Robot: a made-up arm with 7 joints.
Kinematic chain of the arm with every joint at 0, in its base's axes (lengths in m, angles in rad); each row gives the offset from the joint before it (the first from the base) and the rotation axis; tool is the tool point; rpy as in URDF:
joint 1: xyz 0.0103 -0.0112 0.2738 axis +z
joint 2: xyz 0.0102 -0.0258 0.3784 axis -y
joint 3: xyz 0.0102 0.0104 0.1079 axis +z
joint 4: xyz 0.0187 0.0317 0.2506 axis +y
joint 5: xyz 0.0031 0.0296 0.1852 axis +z
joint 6: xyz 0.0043 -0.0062 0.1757 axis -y
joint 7: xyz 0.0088 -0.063 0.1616 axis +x
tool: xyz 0.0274 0.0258 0.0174 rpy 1.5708 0 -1.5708
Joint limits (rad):
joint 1: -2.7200..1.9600
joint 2: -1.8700..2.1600
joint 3: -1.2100..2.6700
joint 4: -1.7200..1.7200
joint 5: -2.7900..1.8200
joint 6: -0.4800..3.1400
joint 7: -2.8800..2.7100
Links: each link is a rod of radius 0.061 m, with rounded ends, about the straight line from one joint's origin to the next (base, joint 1, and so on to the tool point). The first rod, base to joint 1, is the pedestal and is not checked.
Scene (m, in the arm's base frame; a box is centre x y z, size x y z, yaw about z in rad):
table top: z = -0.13
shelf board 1: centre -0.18 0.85 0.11 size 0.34 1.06 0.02 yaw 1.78
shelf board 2: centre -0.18 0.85 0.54 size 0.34 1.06 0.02 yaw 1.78
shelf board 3: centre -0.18 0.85 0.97 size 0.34 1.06 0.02 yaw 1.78
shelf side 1: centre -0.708 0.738 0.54 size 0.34 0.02 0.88 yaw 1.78
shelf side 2: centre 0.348 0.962 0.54 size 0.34 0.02 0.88 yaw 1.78
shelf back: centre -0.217 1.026 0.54 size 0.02 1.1 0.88 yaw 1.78
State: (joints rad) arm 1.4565 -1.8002 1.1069 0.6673 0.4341 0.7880 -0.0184
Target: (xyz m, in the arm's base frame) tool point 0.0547 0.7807 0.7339
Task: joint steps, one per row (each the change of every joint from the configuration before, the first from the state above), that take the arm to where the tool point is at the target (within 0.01 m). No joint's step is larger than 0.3 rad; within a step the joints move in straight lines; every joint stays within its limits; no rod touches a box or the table.
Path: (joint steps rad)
1: -0.1202 0.0545 -0.0249 0.2507 0.0780 0.0800 -0.0199
2: -0.1202 0.0546 -0.0250 0.2508 0.0779 0.0800 -0.0200
3: -0.1202 0.0545 -0.0249 0.2507 0.0780 0.0800 -0.0199
4: -0.1203 0.0545 -0.0249 0.2508 0.0780 0.0800 -0.0199
5: -0.0812 0.2032 0.1276 0.0035 0.0321 0.2240 -0.0135
6: -0.0812 0.2033 0.1276 0.0036 0.0321 0.2240 -0.0134
7: -0.0812 0.2032 0.1277 0.0036 0.0321 0.2239 -0.0134
8: 0.1394 -0.0975 -0.0339 -0.2532 -0.1179 -0.2010 0.0128
9: 0.1394 -0.0976 -0.0339 -0.2532 -0.1178 -0.2010 0.0127
10: 0.1393 -0.0976 -0.0339 -0.2532 -0.1178 -0.2010 0.0128

